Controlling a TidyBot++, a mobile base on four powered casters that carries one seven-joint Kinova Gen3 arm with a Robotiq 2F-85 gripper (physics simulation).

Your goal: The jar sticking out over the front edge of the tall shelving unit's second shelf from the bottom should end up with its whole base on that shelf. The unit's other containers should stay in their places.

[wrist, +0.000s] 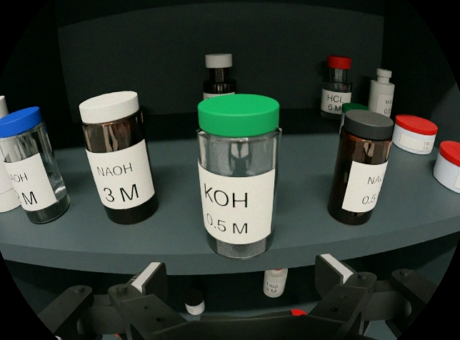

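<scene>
The jar with a green lid, labelled KOH 0.5 M [237, 200], stands upright in the middle of the wrist view. Its base is right at the front edge of the shelf [175, 240]; whether any of the base still hangs over the edge is hard to tell. My gripper [241, 276] is open with nothing between its fingers. The fingertips are wide apart, low in the view, one to each side of the jar's base and nearer to the camera than the jar.
A white-lidded brown NAOH 3 M jar [121, 160] and a blue-lidded jar [35, 170] stand to the left. A grey-lidded brown jar [361, 170] stands to the right, with red-lidded tubs [415, 134] beyond. Bottles [219, 75] [337, 90] stand behind. A small bottle [275, 283] stands on the shelf below.
</scene>
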